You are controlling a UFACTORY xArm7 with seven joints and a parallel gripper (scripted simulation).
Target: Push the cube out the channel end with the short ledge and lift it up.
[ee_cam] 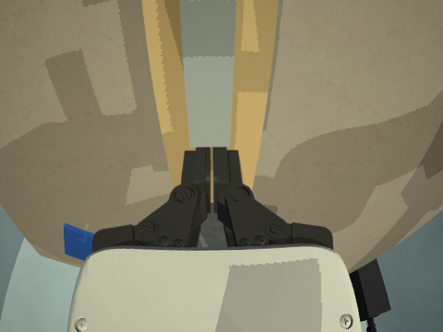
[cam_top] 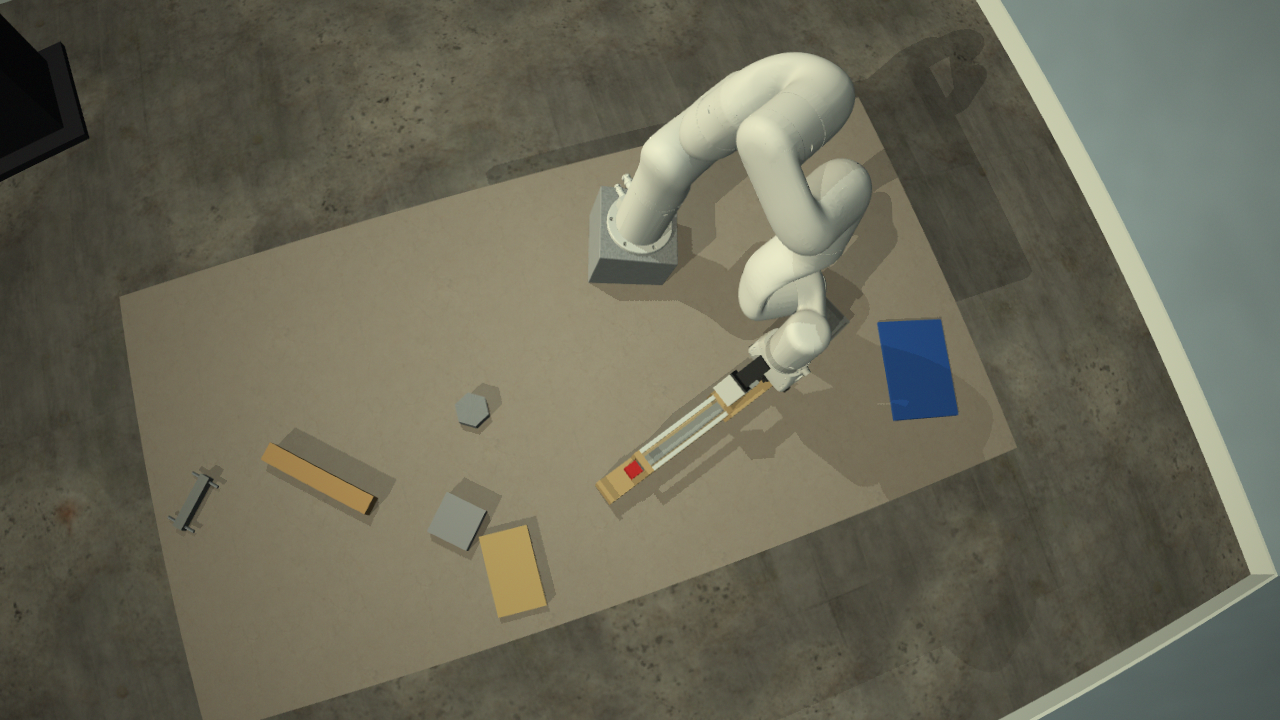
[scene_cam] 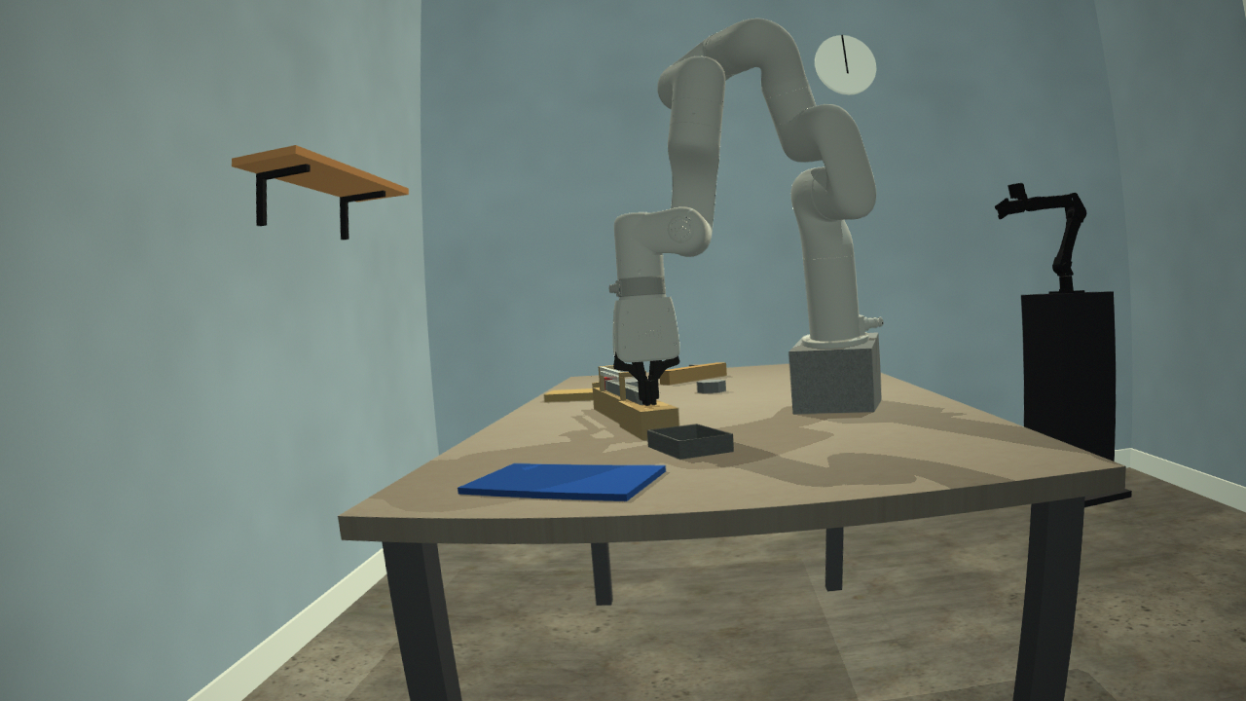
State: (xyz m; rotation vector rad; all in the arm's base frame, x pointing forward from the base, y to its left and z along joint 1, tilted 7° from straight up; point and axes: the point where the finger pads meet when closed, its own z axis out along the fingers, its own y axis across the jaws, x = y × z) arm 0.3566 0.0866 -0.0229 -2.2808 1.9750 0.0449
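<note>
My hand is 3 cm short of the channel, 19 cm to the left of it and 1 cm above it. Round my hand: tan plate (10 cm ahead, 58 cm to the right, 6 cm below); blue mat (14 cm ahead, 33 cm to the left, 6 cm below); dark tray (4 cm behind, 17 cm to the left, 6 cm below).
</note>
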